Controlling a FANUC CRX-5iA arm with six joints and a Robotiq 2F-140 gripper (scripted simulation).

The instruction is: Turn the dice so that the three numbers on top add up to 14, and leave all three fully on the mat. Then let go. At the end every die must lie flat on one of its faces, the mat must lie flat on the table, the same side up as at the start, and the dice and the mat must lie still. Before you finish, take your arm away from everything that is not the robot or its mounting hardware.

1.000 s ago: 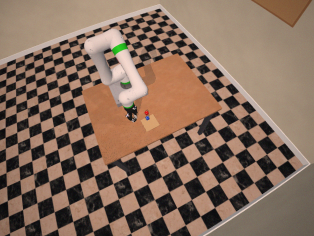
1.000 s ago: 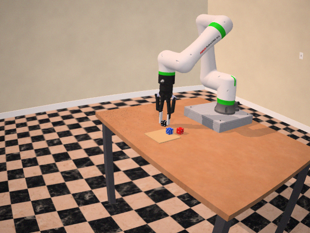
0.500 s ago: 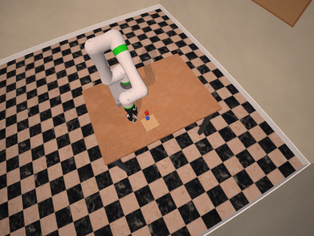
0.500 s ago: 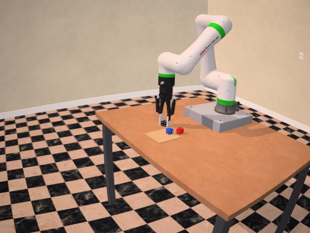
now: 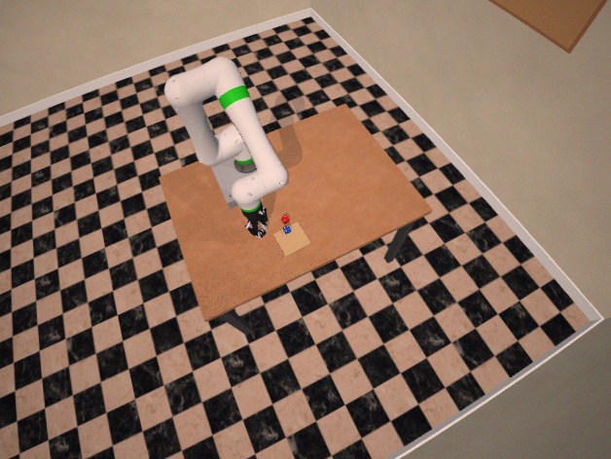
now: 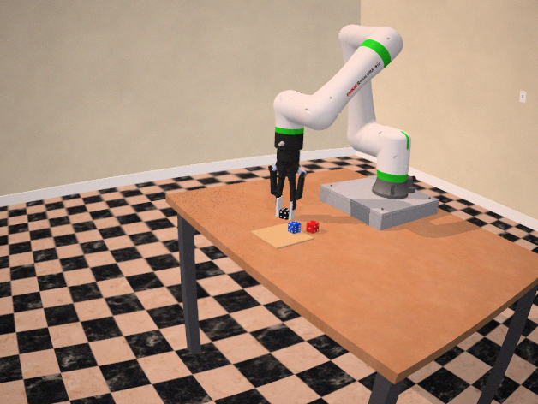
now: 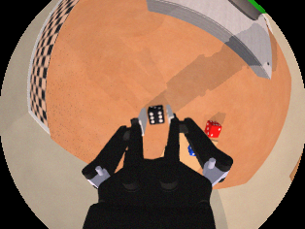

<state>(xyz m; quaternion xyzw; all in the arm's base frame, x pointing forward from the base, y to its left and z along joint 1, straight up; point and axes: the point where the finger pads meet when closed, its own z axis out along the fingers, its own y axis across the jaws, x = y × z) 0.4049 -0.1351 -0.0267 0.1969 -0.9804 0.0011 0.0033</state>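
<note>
Right now the black die is 20 mm below my hand. Also, from my hand: blue die 60 mm ahead, 110 mm to the left, 20 mm below; then tan mat 100 mm ahead, 110 mm to the left, 30 mm below; then red die 140 mm to the left, 20 mm below.
</note>
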